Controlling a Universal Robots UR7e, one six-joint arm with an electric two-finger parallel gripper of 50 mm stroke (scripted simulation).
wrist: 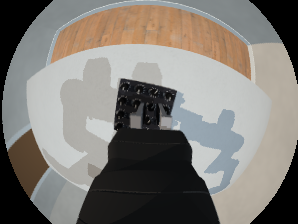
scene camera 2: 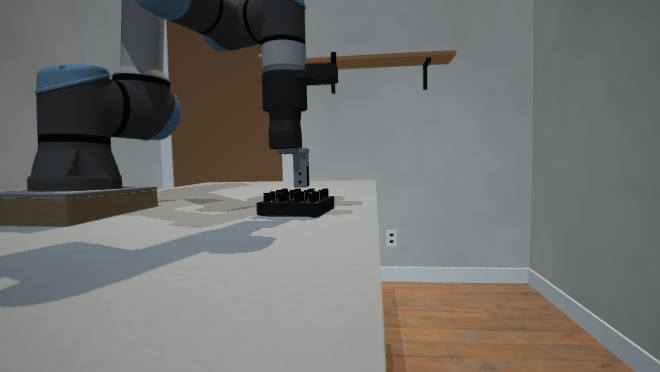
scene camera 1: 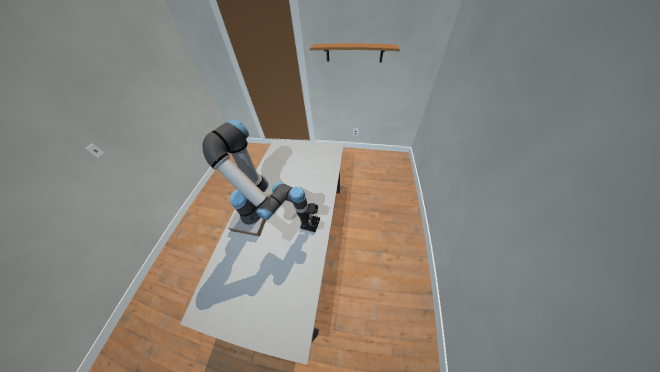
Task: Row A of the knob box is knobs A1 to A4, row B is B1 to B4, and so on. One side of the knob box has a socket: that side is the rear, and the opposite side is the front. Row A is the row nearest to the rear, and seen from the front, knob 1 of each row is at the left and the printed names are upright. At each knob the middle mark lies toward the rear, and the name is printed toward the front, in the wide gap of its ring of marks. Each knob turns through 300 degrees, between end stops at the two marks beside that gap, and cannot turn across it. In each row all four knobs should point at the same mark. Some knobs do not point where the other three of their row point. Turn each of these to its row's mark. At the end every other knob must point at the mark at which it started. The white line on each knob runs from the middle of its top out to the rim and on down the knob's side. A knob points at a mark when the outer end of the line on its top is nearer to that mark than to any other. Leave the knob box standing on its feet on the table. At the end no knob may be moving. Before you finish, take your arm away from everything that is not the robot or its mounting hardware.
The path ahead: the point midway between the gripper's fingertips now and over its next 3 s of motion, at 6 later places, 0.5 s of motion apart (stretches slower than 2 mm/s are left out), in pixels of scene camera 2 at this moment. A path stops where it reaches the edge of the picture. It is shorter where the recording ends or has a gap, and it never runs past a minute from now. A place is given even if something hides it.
The gripper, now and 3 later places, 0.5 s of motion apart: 301, 186; 301, 174; 301, 157; 300, 114
